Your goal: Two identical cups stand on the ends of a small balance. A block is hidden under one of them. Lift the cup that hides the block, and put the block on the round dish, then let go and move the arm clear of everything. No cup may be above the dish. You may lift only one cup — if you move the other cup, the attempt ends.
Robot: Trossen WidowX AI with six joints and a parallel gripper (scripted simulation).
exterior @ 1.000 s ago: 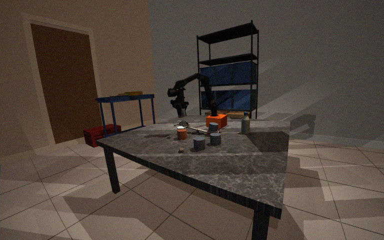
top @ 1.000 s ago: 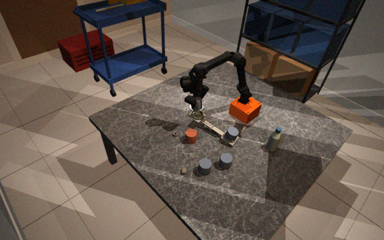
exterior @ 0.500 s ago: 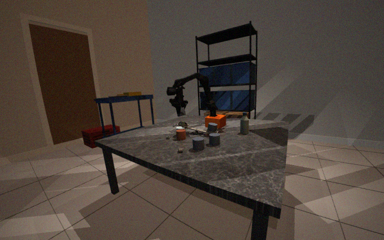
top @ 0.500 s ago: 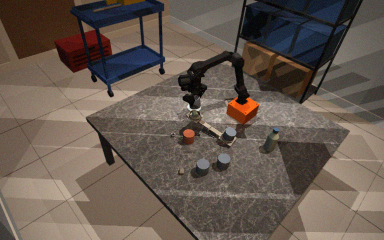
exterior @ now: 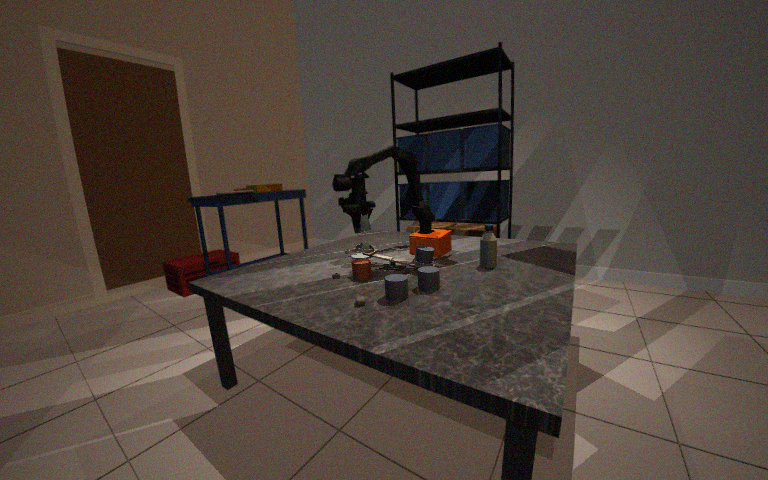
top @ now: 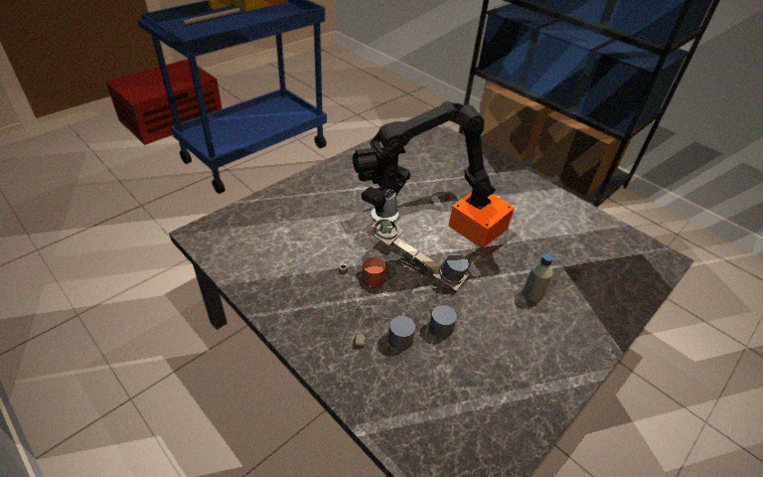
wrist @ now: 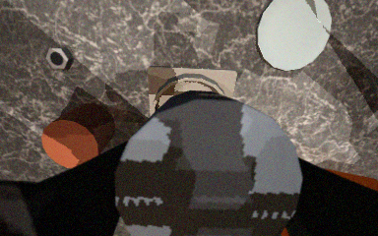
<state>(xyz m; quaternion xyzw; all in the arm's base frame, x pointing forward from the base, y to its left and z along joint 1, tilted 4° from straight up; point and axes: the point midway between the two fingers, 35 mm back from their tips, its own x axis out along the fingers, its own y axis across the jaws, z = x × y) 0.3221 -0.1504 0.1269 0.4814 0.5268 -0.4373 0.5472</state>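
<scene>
The green block is 80 mm below my gripper tip and 10 mm to the left of it. Also, from my gripper tip: blue-grey cup: 290 mm to the left, 110 mm below, 50 mm behind; orange-red cup: 150 mm ahead, 130 mm below, 90 mm to the left; pale round dish: 170 mm below, 120 mm behind, 100 mm to the right.
</scene>
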